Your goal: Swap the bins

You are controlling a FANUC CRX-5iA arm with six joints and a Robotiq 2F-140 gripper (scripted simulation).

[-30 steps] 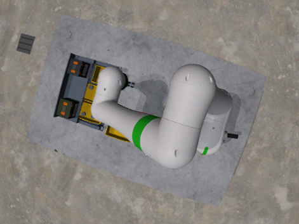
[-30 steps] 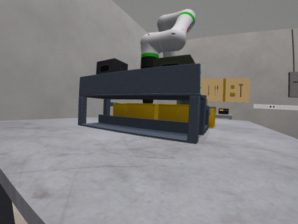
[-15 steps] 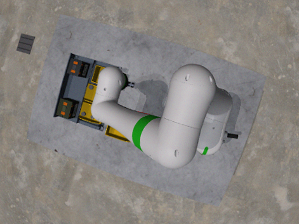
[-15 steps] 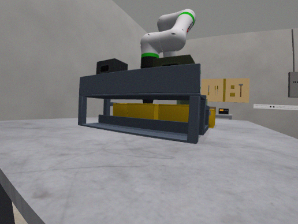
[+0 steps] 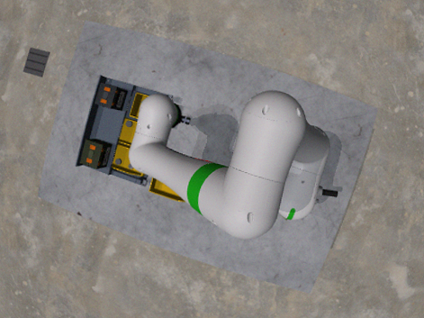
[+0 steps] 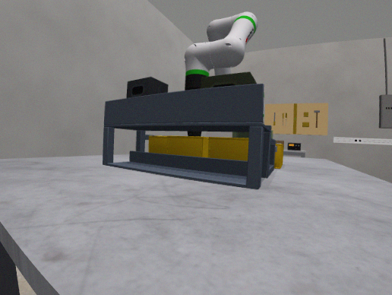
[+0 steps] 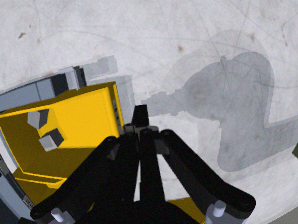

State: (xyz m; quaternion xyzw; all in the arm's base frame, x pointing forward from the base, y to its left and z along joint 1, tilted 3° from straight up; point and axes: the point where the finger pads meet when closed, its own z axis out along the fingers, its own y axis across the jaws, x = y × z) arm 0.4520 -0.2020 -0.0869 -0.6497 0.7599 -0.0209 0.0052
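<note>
The grey part is 160 mm ahead of my hand, 50 mm to the right of it and 30 mm below it. The rest, counted from my hand: dark shelf (220 mm ahead, 80 mm to the left, 20 mm above); black box (260 mm ahead, 110 mm above, 50 mm to the right).
</note>
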